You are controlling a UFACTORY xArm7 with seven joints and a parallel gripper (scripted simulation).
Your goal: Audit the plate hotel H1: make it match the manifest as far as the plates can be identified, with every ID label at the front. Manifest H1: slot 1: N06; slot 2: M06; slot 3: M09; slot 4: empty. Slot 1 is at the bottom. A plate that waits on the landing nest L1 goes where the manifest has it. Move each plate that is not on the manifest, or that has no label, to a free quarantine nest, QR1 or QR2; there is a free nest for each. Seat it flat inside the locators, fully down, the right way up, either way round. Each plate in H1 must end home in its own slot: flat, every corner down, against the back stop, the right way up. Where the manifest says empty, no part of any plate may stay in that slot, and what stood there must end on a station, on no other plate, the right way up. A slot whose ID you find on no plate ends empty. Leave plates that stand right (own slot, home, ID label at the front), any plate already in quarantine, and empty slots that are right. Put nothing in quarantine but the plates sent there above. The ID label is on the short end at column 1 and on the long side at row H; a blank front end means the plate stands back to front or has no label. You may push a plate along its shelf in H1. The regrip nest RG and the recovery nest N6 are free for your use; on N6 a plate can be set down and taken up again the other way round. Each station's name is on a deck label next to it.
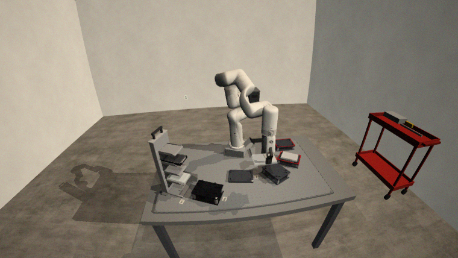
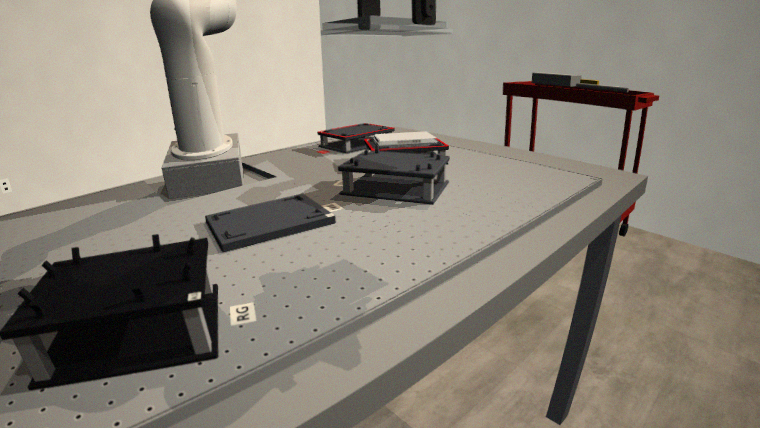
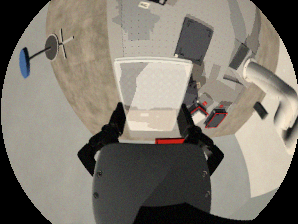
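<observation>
My hand is 45 cm past the red quarantine nest, 35 cm to the right of it and 23 cm above it. From my hand the other things lie so: black regrip nest RG 4 cm behind, 33 cm to the right, 21 cm below; then dark plate 12 cm behind, 50 cm to the right, 2 cm below; then RG label 1 cm ahead, 24 cm to the right, 27 cm below.
</observation>
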